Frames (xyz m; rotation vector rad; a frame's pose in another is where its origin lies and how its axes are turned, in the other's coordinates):
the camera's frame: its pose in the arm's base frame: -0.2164 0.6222 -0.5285 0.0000 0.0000 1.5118
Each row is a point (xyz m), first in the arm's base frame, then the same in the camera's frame.
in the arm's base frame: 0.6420 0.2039 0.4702
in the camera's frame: -0.3670 -0.8816 0.9987
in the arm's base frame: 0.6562 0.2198 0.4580
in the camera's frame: -0.3502 -0.8948 0.9865
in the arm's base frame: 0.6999 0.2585 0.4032
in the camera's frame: -0.3090 -0.9362 0.9317
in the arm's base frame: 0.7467 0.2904 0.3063
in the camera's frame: -0.2744 -0.9810 0.8348
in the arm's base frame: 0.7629 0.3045 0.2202
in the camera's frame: -0.2594 -0.9963 0.7487
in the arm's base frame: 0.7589 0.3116 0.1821
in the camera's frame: -0.2526 -0.9919 0.7106
